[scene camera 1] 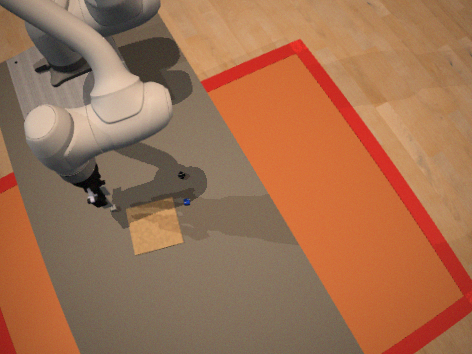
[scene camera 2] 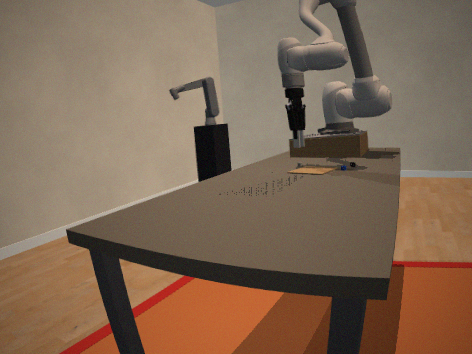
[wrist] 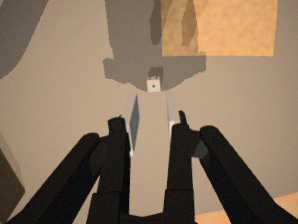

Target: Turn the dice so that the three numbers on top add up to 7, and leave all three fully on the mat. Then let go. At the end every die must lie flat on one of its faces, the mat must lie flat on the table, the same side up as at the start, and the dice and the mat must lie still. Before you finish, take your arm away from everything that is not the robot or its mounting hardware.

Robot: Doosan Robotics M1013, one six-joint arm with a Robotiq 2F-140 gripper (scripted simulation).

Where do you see a tan mat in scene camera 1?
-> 153, 226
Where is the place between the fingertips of the gripper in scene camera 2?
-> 299, 147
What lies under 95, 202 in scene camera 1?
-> The gripper.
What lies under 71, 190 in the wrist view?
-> The gripper.
